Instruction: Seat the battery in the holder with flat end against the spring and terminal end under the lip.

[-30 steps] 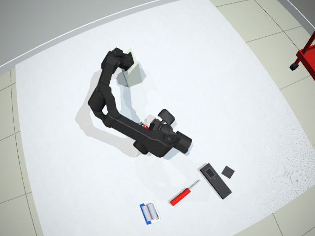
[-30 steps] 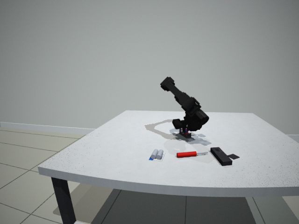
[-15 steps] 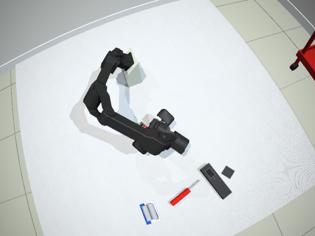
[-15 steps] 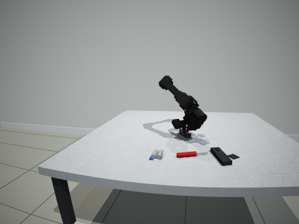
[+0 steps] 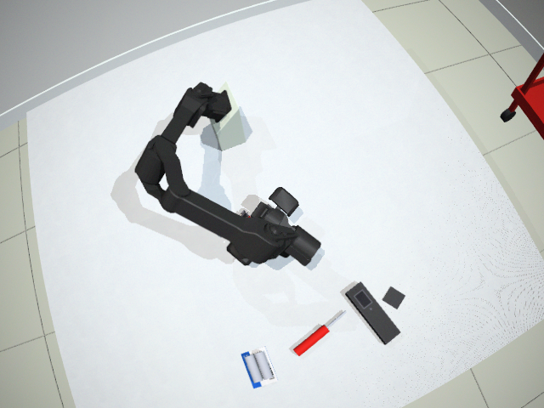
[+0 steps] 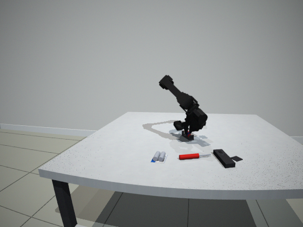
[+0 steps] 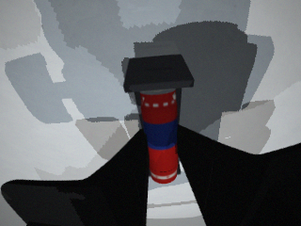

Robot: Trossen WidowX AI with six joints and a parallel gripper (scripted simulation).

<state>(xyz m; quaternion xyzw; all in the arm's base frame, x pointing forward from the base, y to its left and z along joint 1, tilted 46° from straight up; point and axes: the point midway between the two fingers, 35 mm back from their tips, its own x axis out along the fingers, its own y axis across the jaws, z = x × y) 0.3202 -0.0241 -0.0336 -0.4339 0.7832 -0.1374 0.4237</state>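
The battery is 1 cm above my gripper tip. The rest, counted from my gripper tip: black remote: 29 cm ahead, 20 cm to the left; then red-handled screwdriver: 29 cm ahead, 8 cm to the left, 1 cm below; then battery cover: 27 cm ahead, 26 cm to the left, 2 cm below.
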